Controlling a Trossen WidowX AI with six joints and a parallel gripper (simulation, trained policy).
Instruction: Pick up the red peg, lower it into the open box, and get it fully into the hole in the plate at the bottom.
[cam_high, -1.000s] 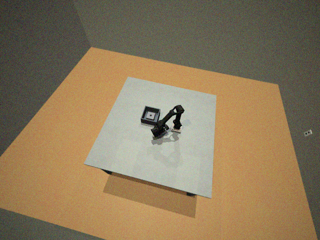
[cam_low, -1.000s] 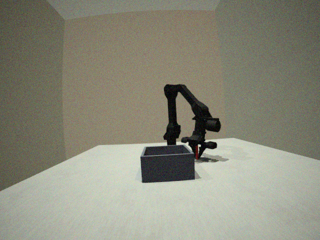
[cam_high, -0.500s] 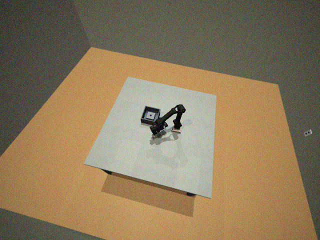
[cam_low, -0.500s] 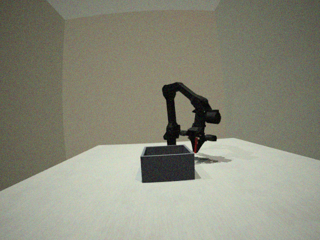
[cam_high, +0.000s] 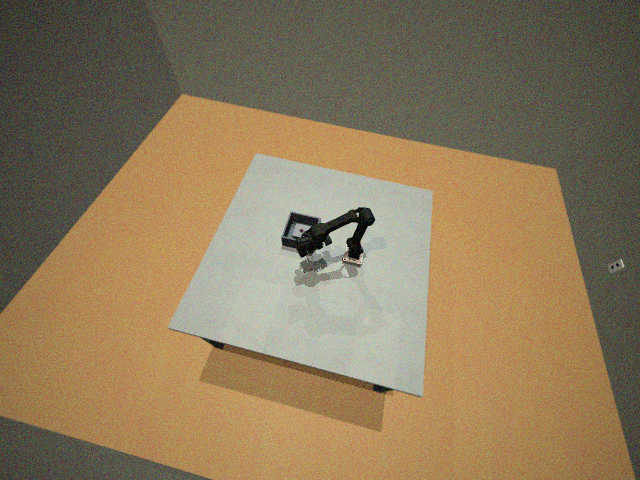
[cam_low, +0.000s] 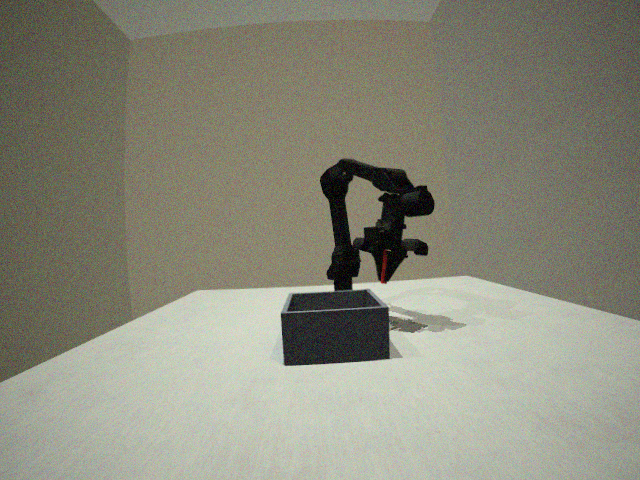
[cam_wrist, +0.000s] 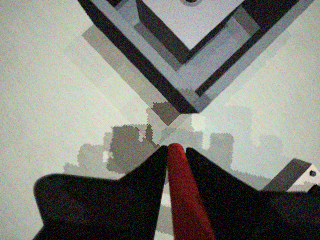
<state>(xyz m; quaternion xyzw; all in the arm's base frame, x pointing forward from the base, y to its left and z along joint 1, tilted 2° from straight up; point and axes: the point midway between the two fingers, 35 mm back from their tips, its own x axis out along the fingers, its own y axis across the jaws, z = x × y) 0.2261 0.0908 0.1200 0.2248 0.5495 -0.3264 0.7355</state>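
The grey plate lies 13 cm to the right of my gripper tip, 10 cm ahead of it and 7 cm below it. Also, from my gripper tip: red peg: 3 cm above, 1 cm to the left, 1 cm behind; then dark box: 13 cm to the right, 10 cm ahead, 9 cm below.
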